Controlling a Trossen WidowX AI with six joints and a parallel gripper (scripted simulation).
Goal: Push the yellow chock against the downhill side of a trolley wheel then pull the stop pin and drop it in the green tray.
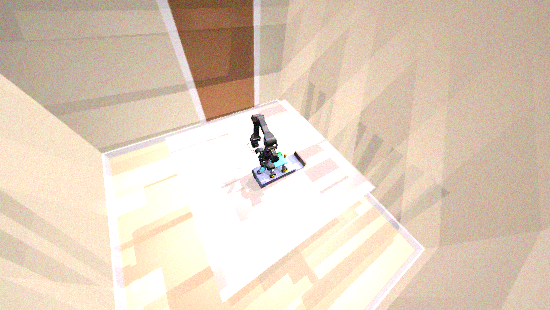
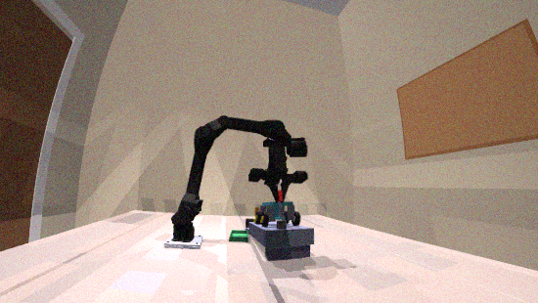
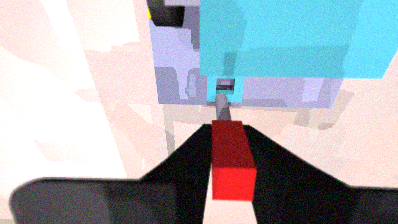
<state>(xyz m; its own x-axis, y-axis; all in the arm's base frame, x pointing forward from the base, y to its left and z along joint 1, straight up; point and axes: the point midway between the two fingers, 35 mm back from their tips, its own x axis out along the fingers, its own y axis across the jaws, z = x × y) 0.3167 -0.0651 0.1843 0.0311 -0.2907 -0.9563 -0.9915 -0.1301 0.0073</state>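
The green tray is 13 cm behind my gripper tip, 20 cm to the left of it and 18 cm below it. From my gripper tip the other things lie so: red-headed stop pin (right at my gripper tip); yellow chock (5 cm behind, 21 cm to the left, 9 cm below); teal trolley (1 cm ahead, 11 cm to the left, 5 cm below).
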